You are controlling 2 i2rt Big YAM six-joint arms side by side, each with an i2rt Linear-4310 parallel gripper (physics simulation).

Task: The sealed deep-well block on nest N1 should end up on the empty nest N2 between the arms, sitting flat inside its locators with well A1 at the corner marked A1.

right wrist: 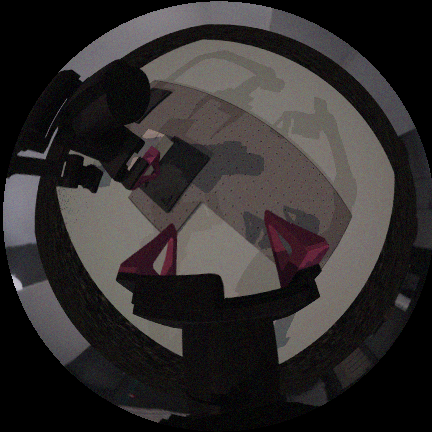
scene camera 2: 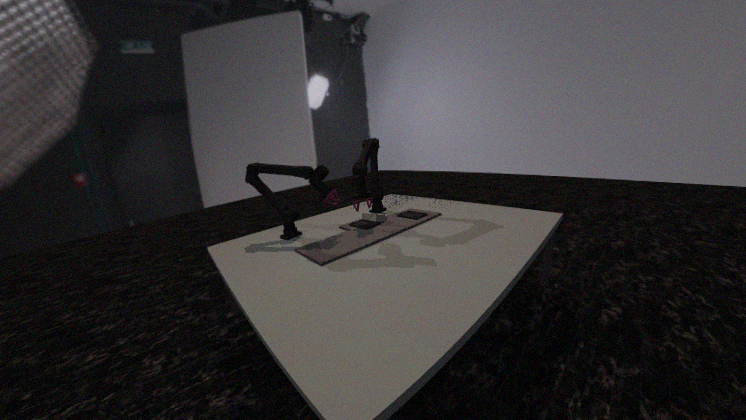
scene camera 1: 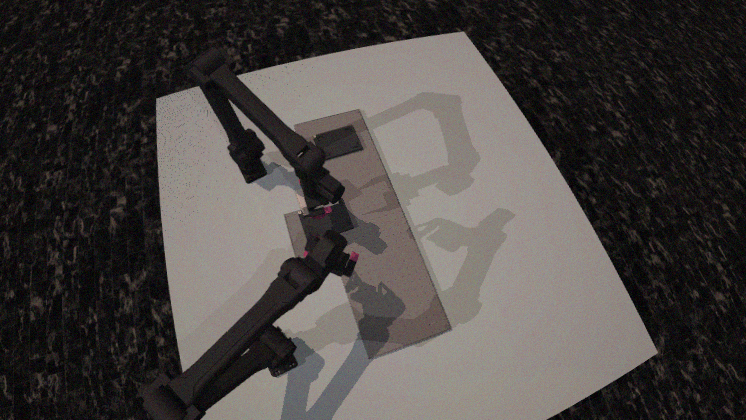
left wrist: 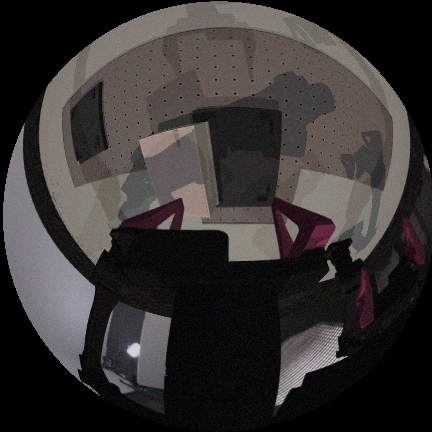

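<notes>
The sealed block (left wrist: 175, 170) (scene camera 2: 374, 216), pale with a light sealed top, lies askew at one side of nest N2 (left wrist: 252, 150) (scene camera 1: 339, 220) (scene camera 2: 363, 224) (right wrist: 176, 175). It overlaps the dark nest's left part in the left wrist view and looks slightly tilted; its contact with the rim is unclear. Most of nest N2 is uncovered. Nest N1 (scene camera 1: 339, 140) (scene camera 2: 411, 214) (left wrist: 89, 125) is empty. The A1 mark is not readable. My left gripper (left wrist: 227, 201) (scene camera 2: 362, 204) is open above the block and nest N2, holding nothing. My right gripper (right wrist: 218, 221) (scene camera 2: 331, 197) is open and empty, beside nest N2.
Both nests stand on a perforated brown base plate (scene camera 1: 401, 271) (scene camera 2: 334, 253) (right wrist: 300, 175) on a white table (scene camera 1: 522, 260) (scene camera 2: 391, 323). The two arms' wrists are close together around nest N2, and the right gripper shows at the left wrist view's right edge. Arm shadows cross the plate.
</notes>
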